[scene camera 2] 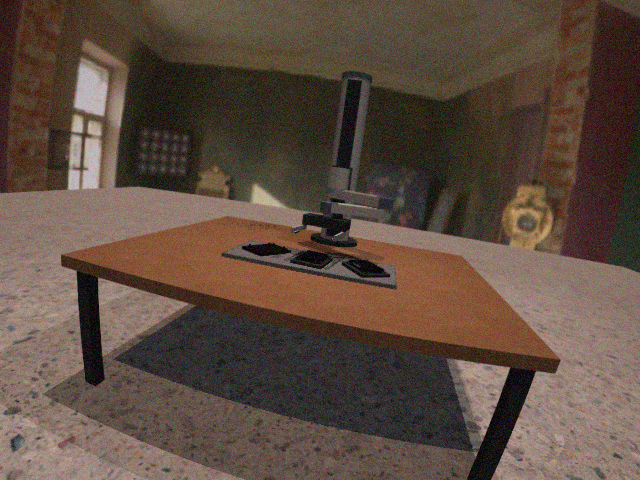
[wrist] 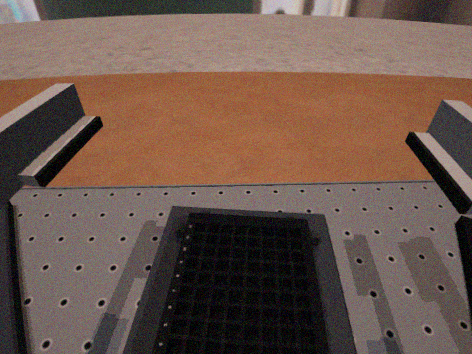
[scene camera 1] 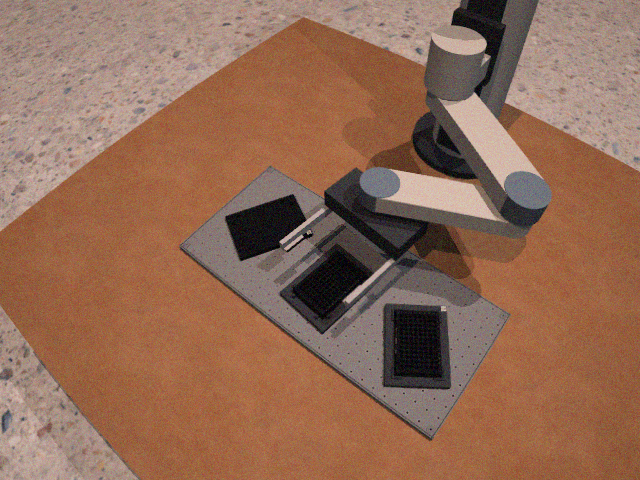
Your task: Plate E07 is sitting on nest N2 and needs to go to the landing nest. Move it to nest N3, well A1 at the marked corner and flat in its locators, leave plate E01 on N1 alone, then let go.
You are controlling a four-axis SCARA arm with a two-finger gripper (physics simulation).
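Plate E07 (scene camera 1: 330, 281) (scene camera 2: 311, 256) (wrist: 250, 280), dark with a grid of wells, sits in the middle nest N2 (scene camera 1: 310, 316) (wrist: 338, 300). My gripper (scene camera 1: 315, 272) (scene camera 2: 316, 233) (wrist: 251, 109) is wide open and empty, raised above the plate, with one finger off to each side of it. Nest N3 (scene camera 1: 263, 227) (scene camera 2: 266, 249) is the flat black one at the left of the grey board and shows no welled plate; a finger covers its right corner in scene camera 1. Plate E01 (scene camera 1: 417, 343) (scene camera 2: 364, 267) sits in nest N1 (scene camera 1: 416, 383) at the right. Plate labels are unreadable.
The grey perforated board (scene camera 1: 361, 359) (scene camera 2: 388, 282) (wrist: 80, 285) carries all three nests on the brown table (scene camera 1: 155, 351) (scene camera 2: 413, 315) (wrist: 250, 125). The arm's column (scene camera 1: 511, 56) (scene camera 2: 361, 129) stands behind the board. A small white mark (scene camera 1: 443, 308) shows at N1's upper right corner.
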